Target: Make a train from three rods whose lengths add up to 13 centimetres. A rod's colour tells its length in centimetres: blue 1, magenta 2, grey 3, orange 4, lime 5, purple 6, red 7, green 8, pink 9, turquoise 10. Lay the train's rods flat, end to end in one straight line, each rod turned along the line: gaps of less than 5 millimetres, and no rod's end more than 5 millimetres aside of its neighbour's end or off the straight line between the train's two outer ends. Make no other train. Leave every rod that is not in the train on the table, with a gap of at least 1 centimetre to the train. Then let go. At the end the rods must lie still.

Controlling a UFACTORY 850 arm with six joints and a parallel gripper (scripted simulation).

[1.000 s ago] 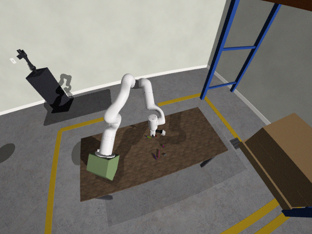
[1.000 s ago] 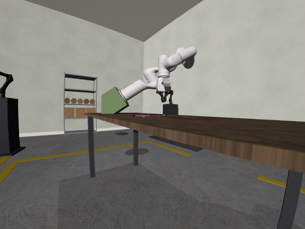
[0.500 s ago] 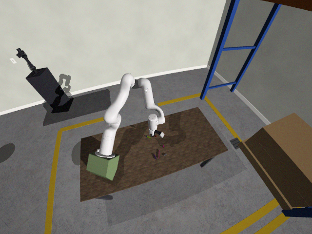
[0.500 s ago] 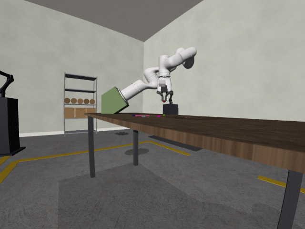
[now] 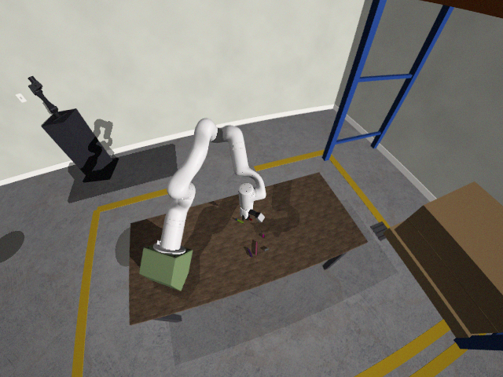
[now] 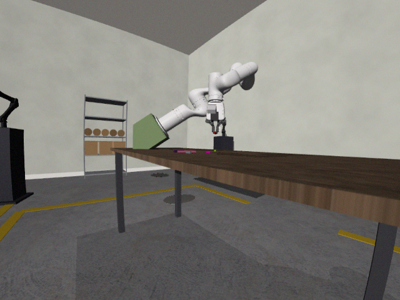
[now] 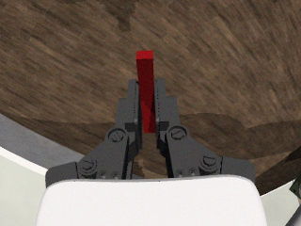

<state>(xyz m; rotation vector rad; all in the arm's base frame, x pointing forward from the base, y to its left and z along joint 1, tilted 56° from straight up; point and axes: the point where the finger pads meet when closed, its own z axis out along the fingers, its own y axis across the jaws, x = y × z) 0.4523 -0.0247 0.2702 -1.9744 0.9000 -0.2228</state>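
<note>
Right now the lime rod is 12 cm below my hand, 5 cm behind it and 3 cm to the left of it. From my hand the other things lie so: blue rod (12 cm below, 8 cm behind, 5 cm to the left); magenta rod (12 cm below, 10 cm to the right, 10 cm ahead); red rod (2 cm below).
</note>
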